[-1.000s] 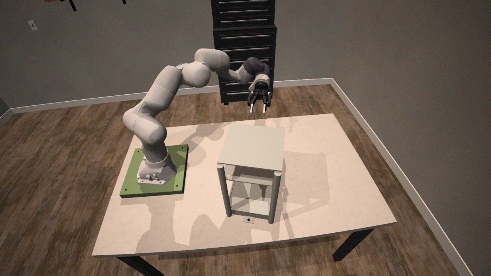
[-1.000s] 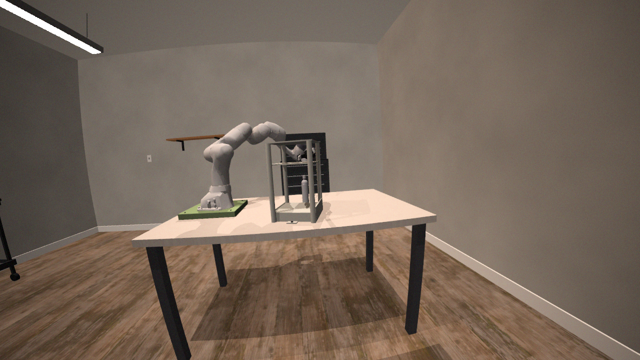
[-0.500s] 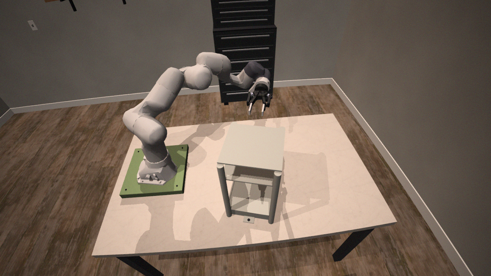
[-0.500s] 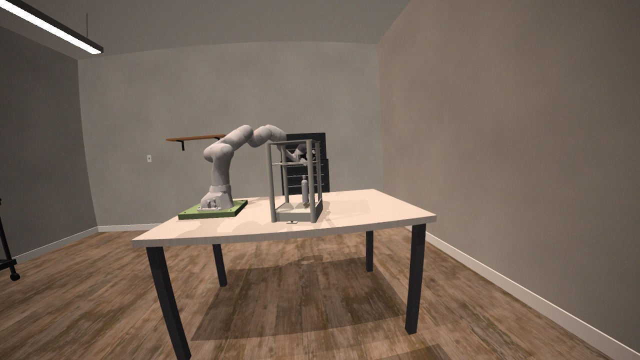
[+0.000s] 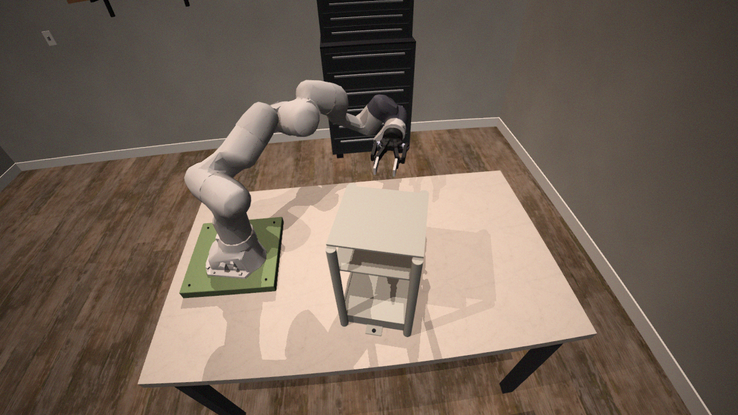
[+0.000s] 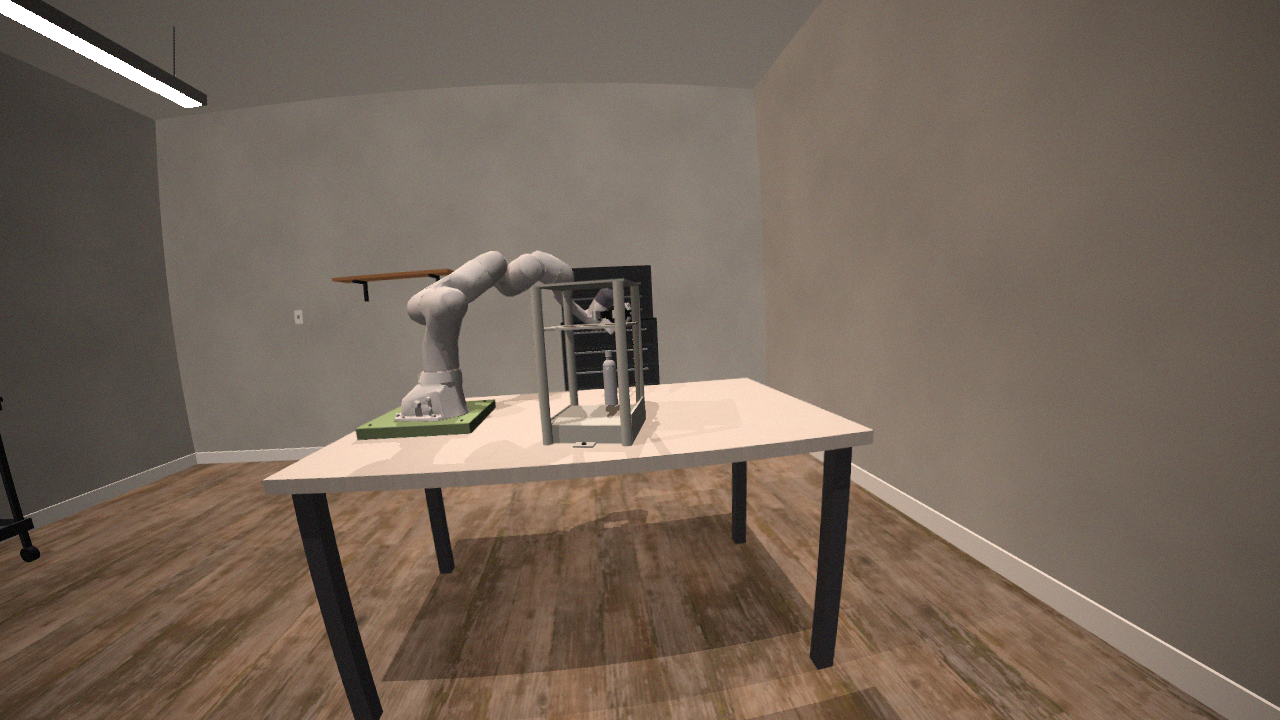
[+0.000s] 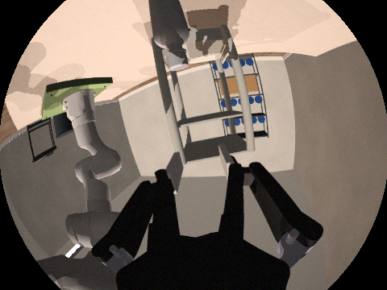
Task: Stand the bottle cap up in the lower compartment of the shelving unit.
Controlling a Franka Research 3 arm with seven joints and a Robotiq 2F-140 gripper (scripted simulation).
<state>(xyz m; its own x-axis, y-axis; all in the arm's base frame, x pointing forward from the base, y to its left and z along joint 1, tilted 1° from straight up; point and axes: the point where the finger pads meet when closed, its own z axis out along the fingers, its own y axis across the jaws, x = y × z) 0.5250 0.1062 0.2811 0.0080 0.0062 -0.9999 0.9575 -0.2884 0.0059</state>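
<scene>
The grey bottle lies 190 mm below my hand. Also, from my hand: shelving unit 60 mm behind, 310 mm to the right, 110 mm below.
</scene>
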